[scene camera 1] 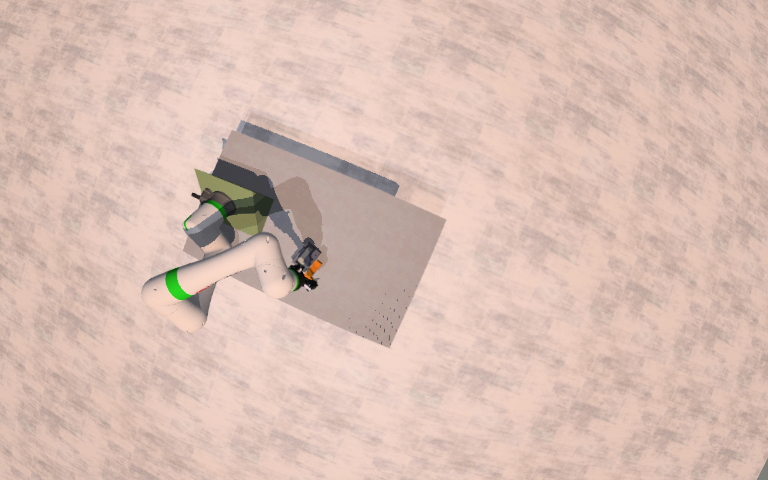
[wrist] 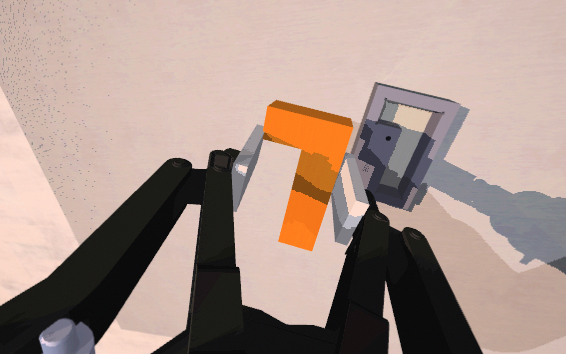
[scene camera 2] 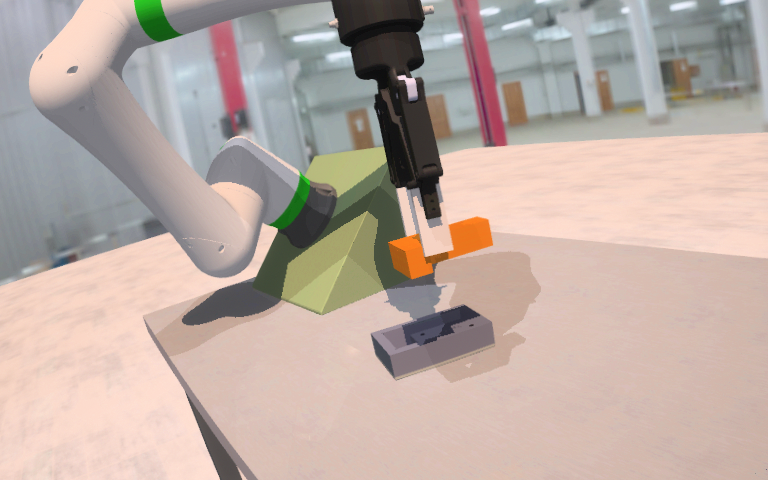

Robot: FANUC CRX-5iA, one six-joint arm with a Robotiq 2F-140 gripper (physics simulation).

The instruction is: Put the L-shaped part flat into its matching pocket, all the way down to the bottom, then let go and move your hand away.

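Frame: origin at the arm's base, x ahead, y left, z up, level; centimetres.
Where they show: gripper, between the fingertips: (scene camera 1: 312, 275) (wrist: 299, 156) (scene camera 2: 429, 250); arm's base, origin of its link: (scene camera 1: 224, 202) (scene camera 2: 314, 216).
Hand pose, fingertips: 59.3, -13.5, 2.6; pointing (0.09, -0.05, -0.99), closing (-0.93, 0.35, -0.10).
Things, the pixels of their centre, and the offset from my fingertips, as dx, dy, dz. "pt": a spot on its surface instead. Level surfaces: height alone.
- orange L-shaped part, middle of its body: (wrist: 294, 178) (scene camera 2: 446, 245) (scene camera 1: 314, 272) +0.5, +1.9, -0.1
- grey block with the pocket, middle of its body: (scene camera 2: 431, 339) (wrist: 391, 148) (scene camera 1: 306, 257) -9.5, +4.2, -14.8
- raised piece with a small hole, a spot on its surface: (wrist: 388, 138) pt -8.7, +2.4, -13.0
- table, height of its surface: dz -16.6
The orange L-shaped part (scene camera 1: 316, 267) (scene camera 2: 472, 236) (wrist: 315, 135) hangs in the air above the table, roughly level. My gripper (scene camera 2: 425, 243) (wrist: 299, 156) is shut on it; one finger pad touches the outer side of its long arm, the other is at the end of the short arm. The grey block with the pocket (scene camera 1: 306, 254) (scene camera 2: 447, 355) (wrist: 416, 95) sits on the table below the part, to its right in the wrist view. The part is outside the pocket and off to its side. A raised piece with a small hole (wrist: 388, 138) fills one side of the block's opening. Shadow covers much of the pocket.
A green angular stand (scene camera 2: 345, 271) (scene camera 1: 249, 220) is by the arm's base, behind the block in scene camera 2. The table (scene camera 1: 385, 243) (scene camera 2: 623, 339) (wrist: 150, 100) carries the block. A long grey bar (scene camera 1: 322, 155) runs along the table's far edge in scene camera 1.
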